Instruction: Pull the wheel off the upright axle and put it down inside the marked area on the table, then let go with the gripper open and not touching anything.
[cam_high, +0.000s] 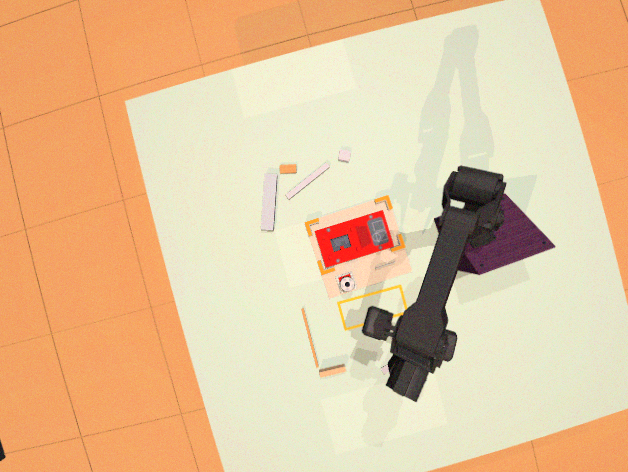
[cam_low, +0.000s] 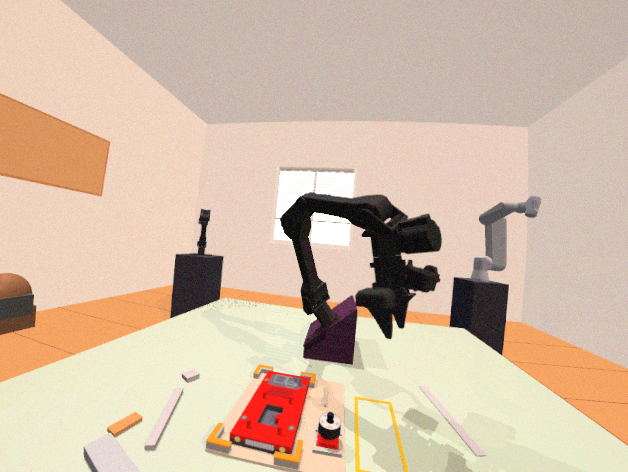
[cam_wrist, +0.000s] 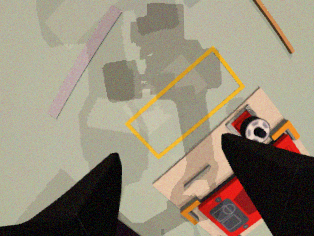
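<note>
Right now the grey hub is 7 cm ahead of my gripper tip, 12 cm to the right of it and 16 cm below it.
</note>
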